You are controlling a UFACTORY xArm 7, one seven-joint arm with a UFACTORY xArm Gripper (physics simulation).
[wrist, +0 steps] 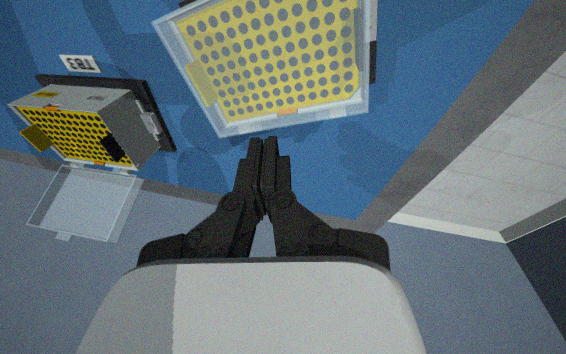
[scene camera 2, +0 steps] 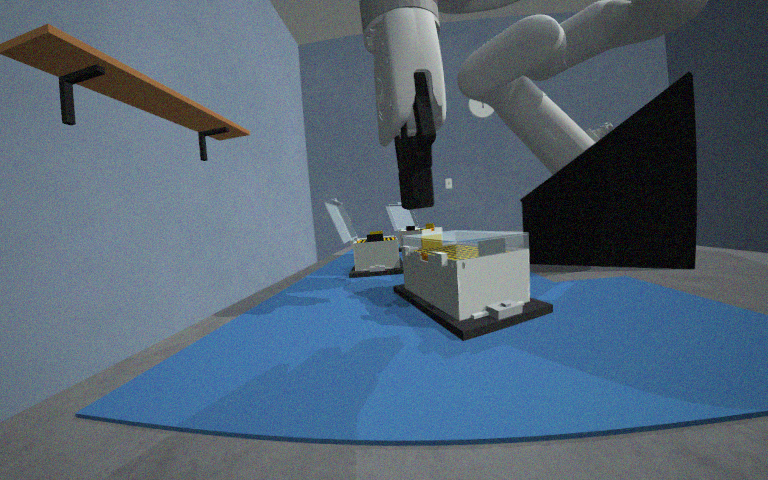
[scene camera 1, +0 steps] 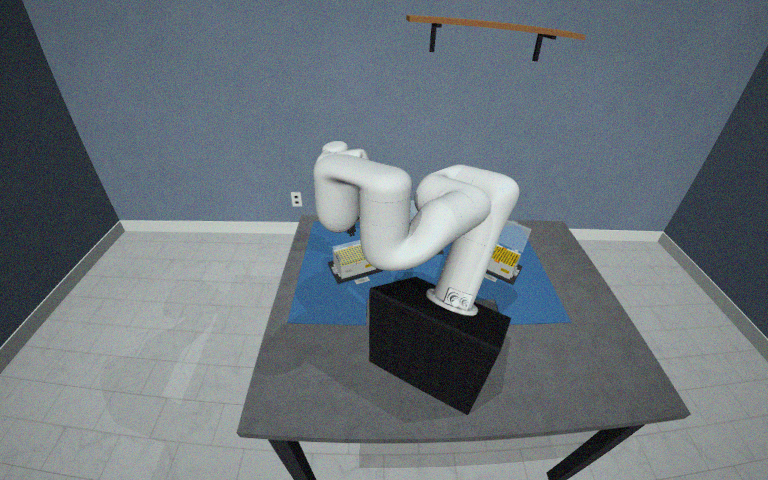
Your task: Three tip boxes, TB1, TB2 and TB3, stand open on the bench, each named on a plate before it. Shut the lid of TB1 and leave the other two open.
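Places are measured from the arm's base along level axes (x right, y ahead, z up), in centimetres.
Pixels of known places: gripper, between the fingertips: (wrist: 267,153) (scene camera 2: 417,207) (scene camera 1: 351,234); arm's base, origin of its link: (scene camera 2: 578,164) (scene camera 1: 451,303).
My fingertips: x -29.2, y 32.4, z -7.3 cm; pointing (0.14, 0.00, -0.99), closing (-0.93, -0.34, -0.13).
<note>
For each thing: its top centre in the pictures, then the offset to it from my fingertips. Level surfaces: height alone.
- nearest tip box, centre of its top: (wrist: 261,48) (scene camera 2: 464,233) (scene camera 1: 355,252) dx +2.0, dy -5.0, dz -3.3 cm
- TB3, centre of its top: (wrist: 66,134) (scene camera 2: 381,236) dx +23.0, dy +9.5, dz -4.4 cm
- right-hand box, centre of its top: (scene camera 2: 423,227) (scene camera 1: 500,254) dx +49.6, dy +1.7, dz -4.4 cm
- blue mat, height of its surface: dz -11.0 cm
- grey bench, height of its surface: dz -11.3 cm
The nearest tip box (scene camera 2: 489,285) (wrist: 280,55) has its clear lid (scene camera 2: 509,240) (wrist: 295,116) down flat over the yellow tip rack. It is the left box (scene camera 1: 353,260) in scene camera 1; its name plate is not legible. TB3 (wrist: 127,125), named by its plate (wrist: 80,63), stands open with its lid (wrist: 82,202) tilted back. The right-hand box (scene camera 1: 504,266) also stands open, its lid (scene camera 1: 515,236) raised; its name cannot be read. My gripper (scene camera 1: 351,232) (scene camera 2: 417,204) (wrist: 267,153) is shut and empty, above and behind the closed lid's hinge side, apart from it.
The boxes stand on dark bases on a blue mat (scene camera 1: 328,308) (scene camera 2: 283,396) on the grey bench (scene camera 1: 317,384). The black arm pedestal (scene camera 1: 430,345) (scene camera 2: 634,198) stands in front of the mat. A wooden shelf (scene camera 1: 492,25) (scene camera 2: 130,82) is on the back wall.
</note>
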